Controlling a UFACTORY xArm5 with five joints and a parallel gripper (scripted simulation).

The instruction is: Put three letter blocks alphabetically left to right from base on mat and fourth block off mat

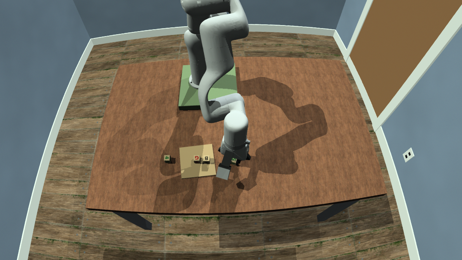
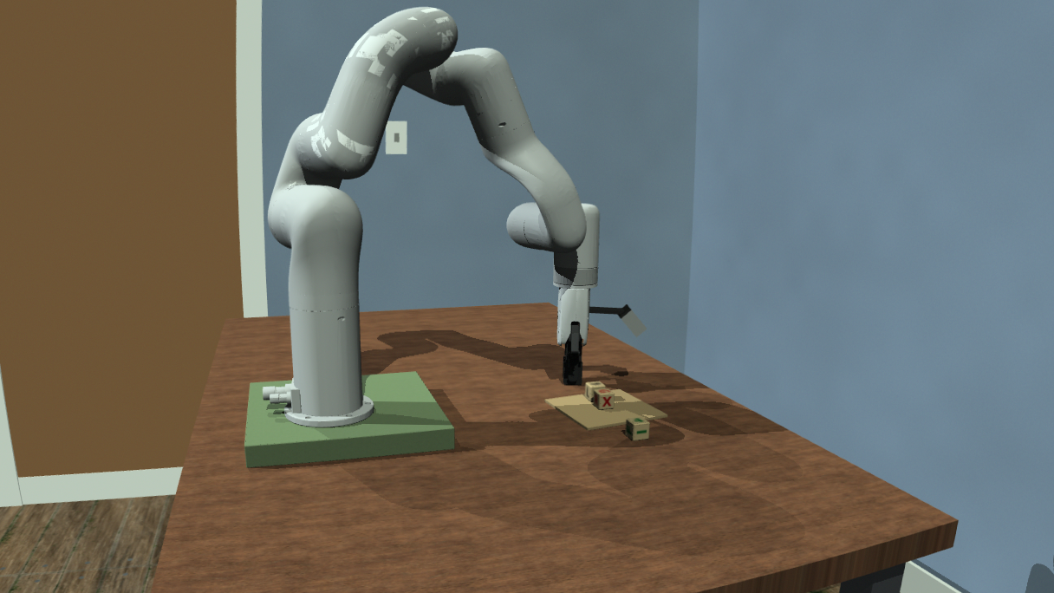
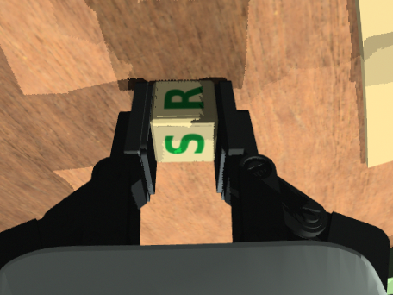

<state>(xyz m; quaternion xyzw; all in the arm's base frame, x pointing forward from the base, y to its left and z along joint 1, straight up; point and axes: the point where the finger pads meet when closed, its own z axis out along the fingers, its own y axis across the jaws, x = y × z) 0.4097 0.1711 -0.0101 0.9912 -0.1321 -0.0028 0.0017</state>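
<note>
The tan mat is 150 mm to the right of my hand, 20 mm below it and 10 mm ahead of it. Also, from my hand: cream block (270 mm to the right, 10 mm below, 10 mm ahead).
</note>
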